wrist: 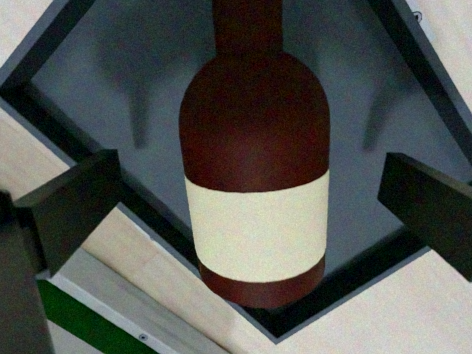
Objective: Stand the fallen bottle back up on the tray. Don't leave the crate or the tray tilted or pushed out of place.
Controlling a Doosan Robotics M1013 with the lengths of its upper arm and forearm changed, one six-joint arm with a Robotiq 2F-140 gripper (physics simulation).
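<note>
The dark red-brown bottle point(255, 230) with a cream label lies on its side on the dark blue-grey tray point(360, 280) in the wrist view. Its base is towards the tray corner at the bottom, and its neck runs out of view at the top. My gripper point(251, 175) is open, with one finger on each side of the bottle and a visible gap to it on both sides. How high the fingertips are above the tray is hard to tell. The bottle's mouth and the far end of the tray are out of view.
A grey edge point(115, 295) with a screw and a green band, possibly part of the crate, runs beside the tray at the lower left. A pale piece with a screw point(417, 17) shows at the upper right, just outside the tray. The table around is light wood.
</note>
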